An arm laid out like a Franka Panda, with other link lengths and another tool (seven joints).
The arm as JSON. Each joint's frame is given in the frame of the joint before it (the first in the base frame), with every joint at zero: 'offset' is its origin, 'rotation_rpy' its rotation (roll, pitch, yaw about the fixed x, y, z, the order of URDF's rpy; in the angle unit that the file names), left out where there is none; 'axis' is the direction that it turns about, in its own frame. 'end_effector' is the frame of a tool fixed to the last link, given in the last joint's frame.
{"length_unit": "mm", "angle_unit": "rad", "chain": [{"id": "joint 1", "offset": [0.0, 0.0, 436.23], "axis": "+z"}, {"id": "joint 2", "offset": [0.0, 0.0, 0.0], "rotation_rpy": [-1.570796, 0.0, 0.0], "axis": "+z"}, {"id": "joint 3", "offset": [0.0, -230.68, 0.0], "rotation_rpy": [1.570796, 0.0, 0.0], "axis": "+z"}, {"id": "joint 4", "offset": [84.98, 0.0, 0.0], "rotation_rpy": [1.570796, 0.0, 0.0], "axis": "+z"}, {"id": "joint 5", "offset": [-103.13, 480.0, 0.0], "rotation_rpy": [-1.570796, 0.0, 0.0], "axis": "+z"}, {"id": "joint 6", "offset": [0.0, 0.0, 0.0], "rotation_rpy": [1.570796, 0.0, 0.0], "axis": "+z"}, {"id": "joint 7", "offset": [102.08, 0.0, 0.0], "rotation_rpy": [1.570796, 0.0, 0.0], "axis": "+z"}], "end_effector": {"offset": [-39.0, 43.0, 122.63], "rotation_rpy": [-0.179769, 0.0, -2.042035]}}
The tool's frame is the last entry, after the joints.
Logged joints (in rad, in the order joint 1, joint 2, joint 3, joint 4, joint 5, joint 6, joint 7), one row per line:
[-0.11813, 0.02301, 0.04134, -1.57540, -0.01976, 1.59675, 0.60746]
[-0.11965, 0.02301, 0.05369, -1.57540, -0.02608, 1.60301, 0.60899]
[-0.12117, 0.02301, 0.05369, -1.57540, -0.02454, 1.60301, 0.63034]
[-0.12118, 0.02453, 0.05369, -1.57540, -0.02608, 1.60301, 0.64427]
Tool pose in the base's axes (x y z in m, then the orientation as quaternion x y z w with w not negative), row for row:
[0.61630, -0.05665, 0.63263, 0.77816, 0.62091, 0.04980, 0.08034]
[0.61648, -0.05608, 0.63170, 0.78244, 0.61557, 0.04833, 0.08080]
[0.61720, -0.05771, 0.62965, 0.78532, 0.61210, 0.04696, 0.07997]
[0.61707, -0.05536, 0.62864, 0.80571, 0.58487, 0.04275, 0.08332]
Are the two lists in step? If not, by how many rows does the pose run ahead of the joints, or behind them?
The pose runs 2 rows ahead of the joints: the pose in row i belongs to the joints in row i + 2.
